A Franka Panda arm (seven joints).
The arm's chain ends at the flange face. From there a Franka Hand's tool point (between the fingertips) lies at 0.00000 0.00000 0.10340 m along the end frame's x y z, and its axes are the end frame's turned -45 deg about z.
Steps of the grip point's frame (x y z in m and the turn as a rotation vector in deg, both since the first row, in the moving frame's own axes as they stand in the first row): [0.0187, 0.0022, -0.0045, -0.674, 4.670, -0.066]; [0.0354, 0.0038, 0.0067, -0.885, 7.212, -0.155]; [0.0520, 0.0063, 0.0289, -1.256, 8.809, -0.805]
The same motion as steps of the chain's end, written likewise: [0.0080, -0.0066, -0.0041, 2.826, 3.779, -0.066]; [0.0174, -0.0143, 0.0075, 4.474, 5.725, -0.155]; [0.0285, -0.0226, 0.0301, 5.341, 7.117, -0.805]
